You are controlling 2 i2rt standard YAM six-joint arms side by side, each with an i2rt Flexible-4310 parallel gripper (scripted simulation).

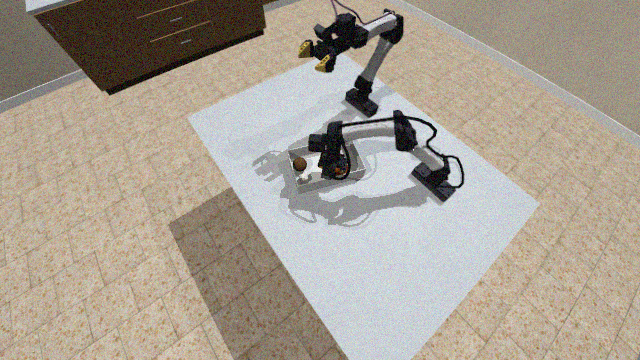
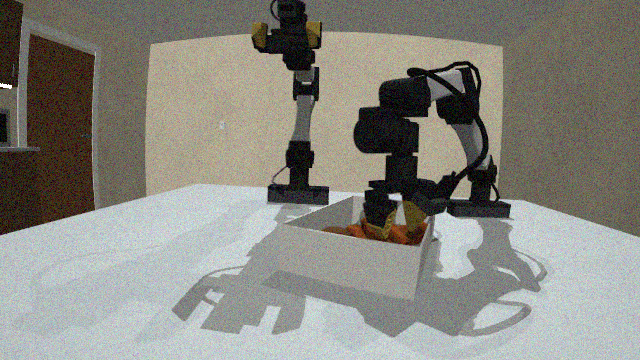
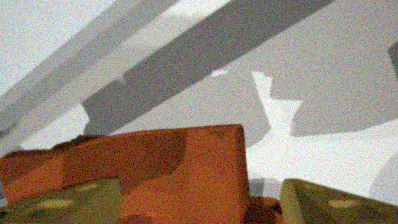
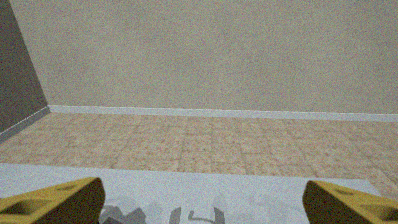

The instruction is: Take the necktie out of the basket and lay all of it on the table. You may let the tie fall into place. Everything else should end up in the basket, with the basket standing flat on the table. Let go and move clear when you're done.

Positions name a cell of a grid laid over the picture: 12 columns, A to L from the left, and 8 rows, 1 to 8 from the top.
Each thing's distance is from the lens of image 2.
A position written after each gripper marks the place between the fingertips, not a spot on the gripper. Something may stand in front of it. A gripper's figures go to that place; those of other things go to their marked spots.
left gripper (image 2: H6): 0.54 m
right gripper (image 2: F1): 0.62 m
orange necktie (image 2: H6): 0.52 m
grey basket (image 2: H6): 0.37 m
arm base (image 2: F5): 0.93 m
The marked spots on the arm base and the orange necktie are 0.50 m apart.
